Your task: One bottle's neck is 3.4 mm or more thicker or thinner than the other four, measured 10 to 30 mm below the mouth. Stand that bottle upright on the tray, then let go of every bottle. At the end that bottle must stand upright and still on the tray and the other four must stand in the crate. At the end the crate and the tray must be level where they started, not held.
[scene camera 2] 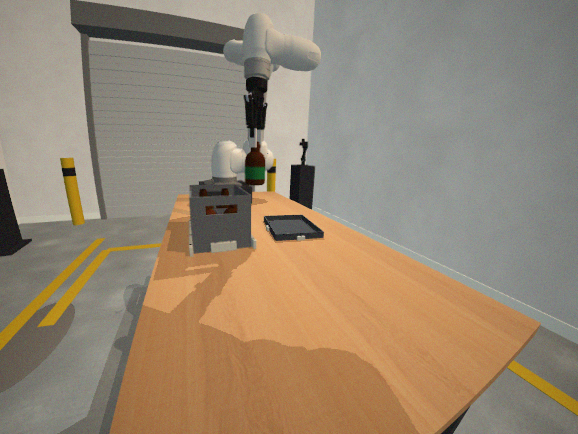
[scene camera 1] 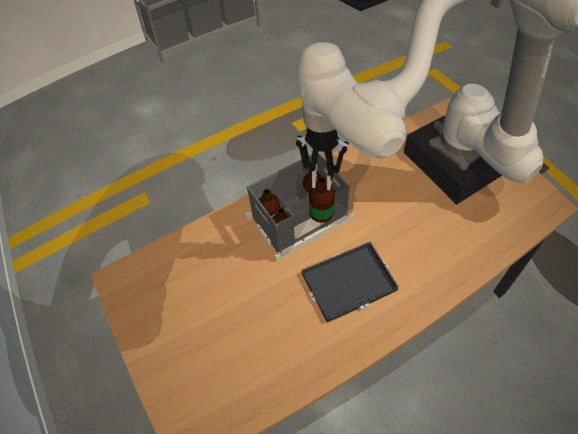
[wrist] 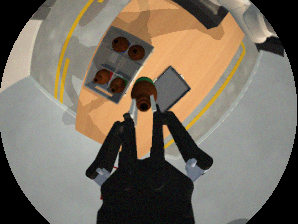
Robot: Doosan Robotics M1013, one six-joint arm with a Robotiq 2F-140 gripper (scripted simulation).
Observation:
In view: the gripper (scene camera 1: 321, 185), a dark grey tray (scene camera 1: 348, 279), a grey crate (scene camera 1: 286, 184) and a glass bottle (scene camera 1: 321, 201).
The dark grey tray shows as well in scene camera 2 (scene camera 2: 282, 227) and in the wrist view (wrist: 171, 87). The grey crate is seen too in scene camera 2 (scene camera 2: 206, 229) and in the wrist view (wrist: 104, 57). The gripper is seen too in scene camera 2 (scene camera 2: 255, 147) and in the wrist view (wrist: 143, 102).

